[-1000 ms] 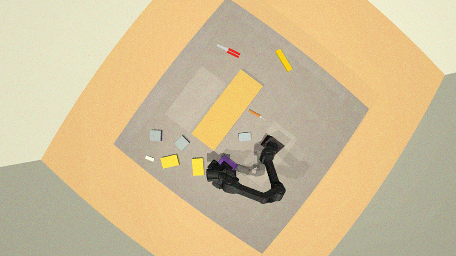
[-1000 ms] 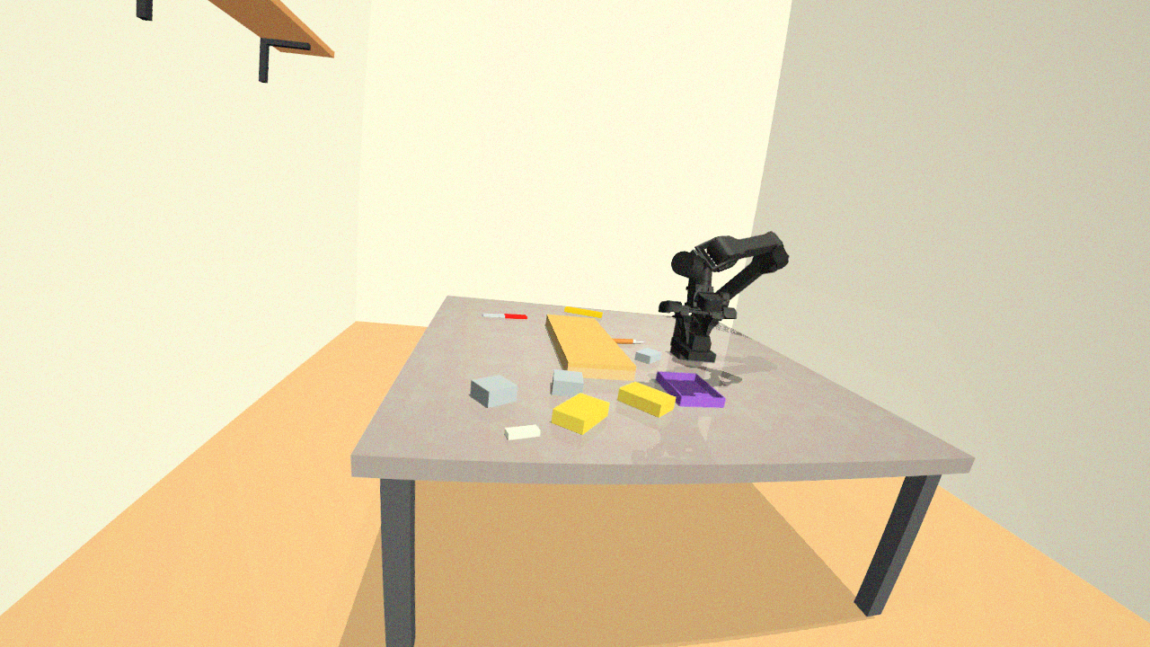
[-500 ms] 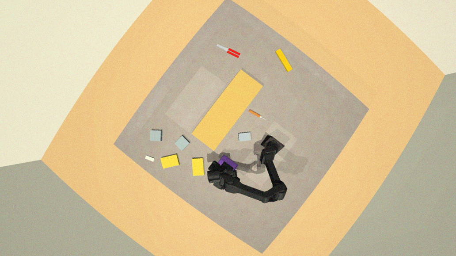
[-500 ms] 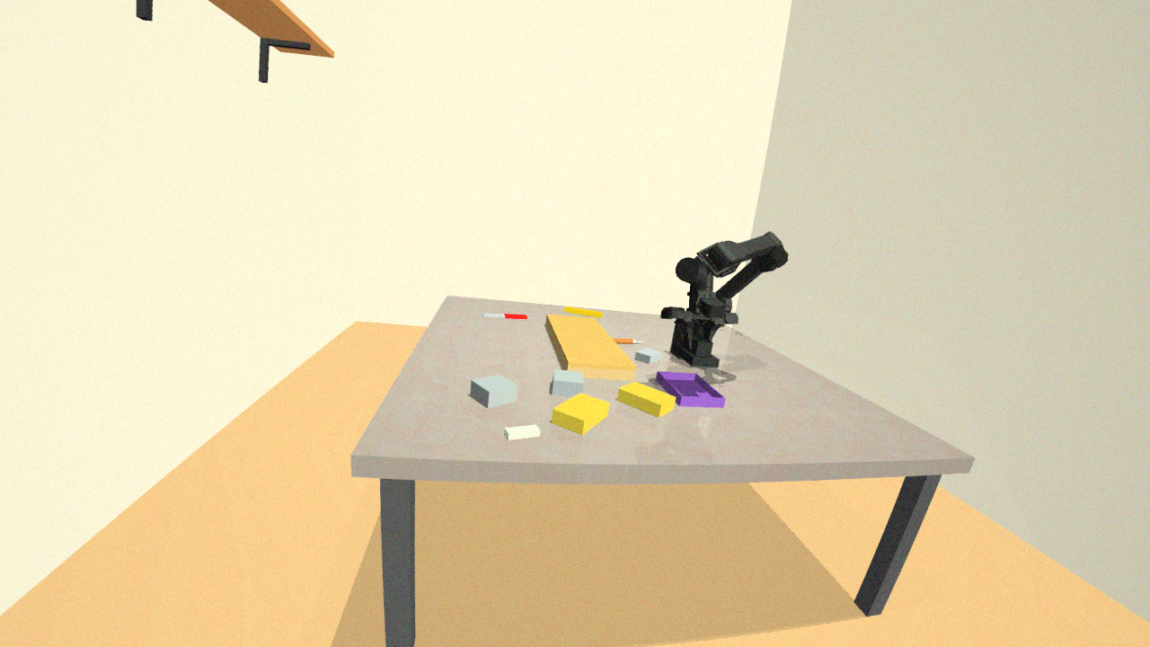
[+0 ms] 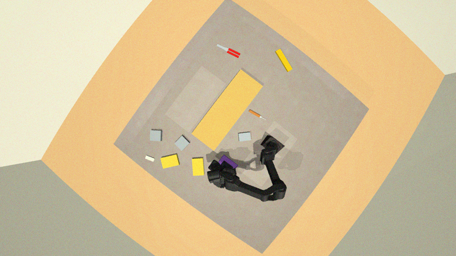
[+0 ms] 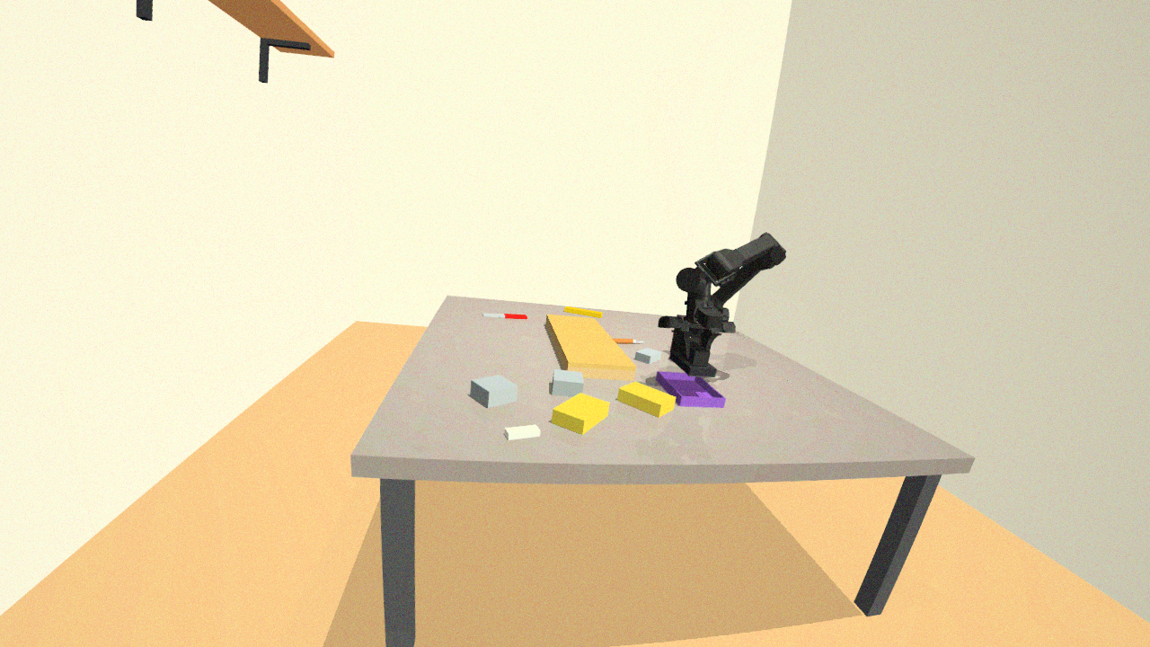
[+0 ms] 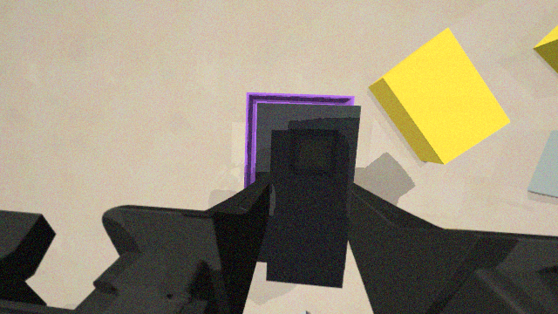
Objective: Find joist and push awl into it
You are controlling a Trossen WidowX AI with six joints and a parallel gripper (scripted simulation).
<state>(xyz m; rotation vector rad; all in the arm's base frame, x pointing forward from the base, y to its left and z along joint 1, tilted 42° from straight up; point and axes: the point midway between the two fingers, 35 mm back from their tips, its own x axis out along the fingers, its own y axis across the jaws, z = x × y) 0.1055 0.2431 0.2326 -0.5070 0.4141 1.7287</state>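
My gripper tip is 10 mm to the left of the purple tray and 80 mm above it. Round my gripper tip: stud finder: 10 mm to the left, 20 mm above; then awl: 80 mm ahead, 420 mm to the right, 90 mm below; then white piece: 390 mm ahead, 290 mm to the left, 90 mm below.
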